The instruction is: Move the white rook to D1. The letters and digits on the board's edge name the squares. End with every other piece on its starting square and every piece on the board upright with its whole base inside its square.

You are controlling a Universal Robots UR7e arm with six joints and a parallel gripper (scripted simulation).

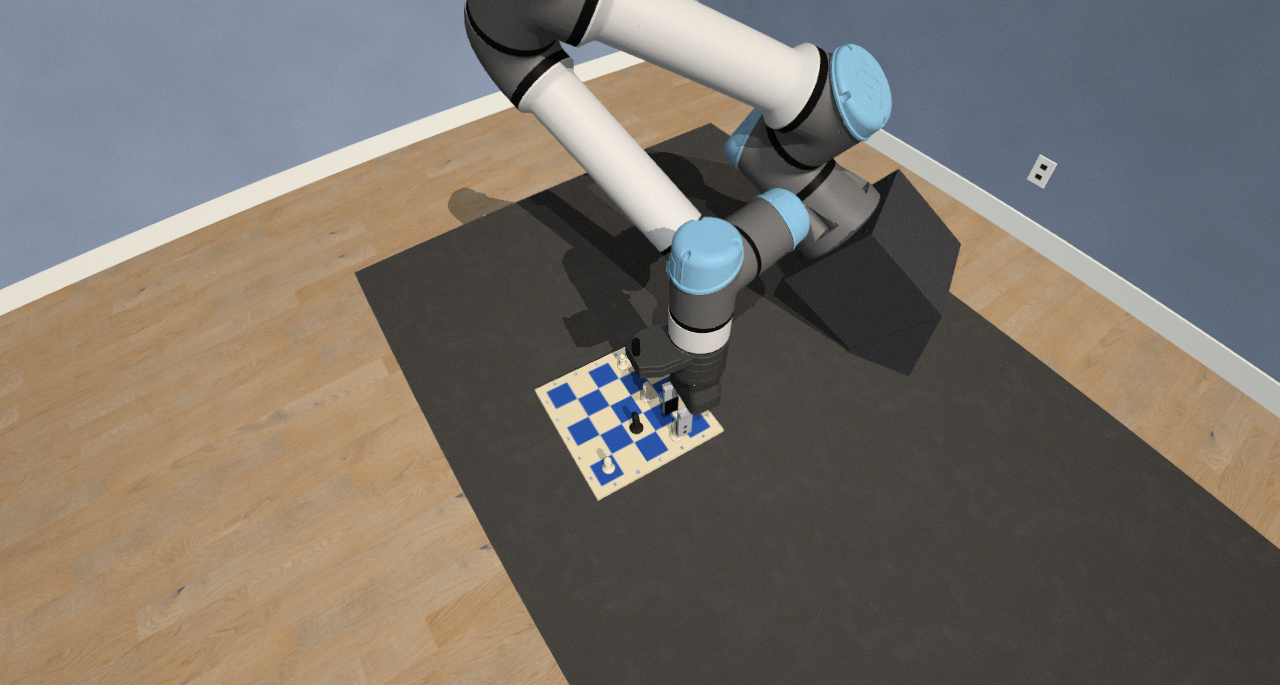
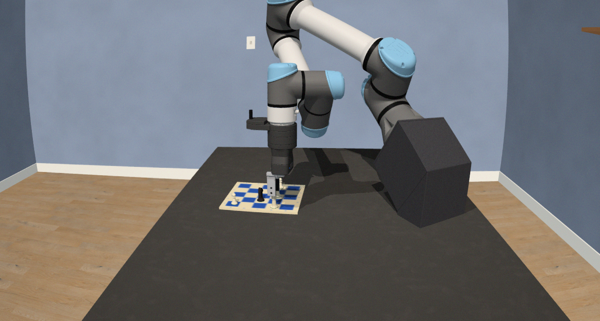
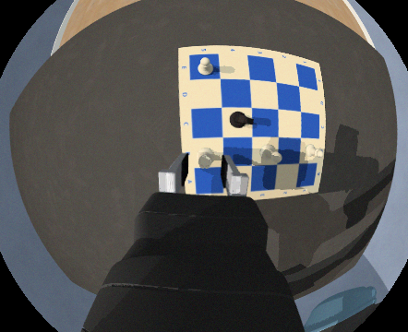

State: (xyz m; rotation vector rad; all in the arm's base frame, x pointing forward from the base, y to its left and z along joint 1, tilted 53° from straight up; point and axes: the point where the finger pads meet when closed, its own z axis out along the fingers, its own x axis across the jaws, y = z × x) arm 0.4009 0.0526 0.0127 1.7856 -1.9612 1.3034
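Now: hand 4 cm above the white rook. Also, from my hand: black piece: 4 cm ahead, 5 cm to the right, 4 cm below; then blue-and-cream chessboard: 3 cm ahead, 9 cm to the right, 6 cm below.
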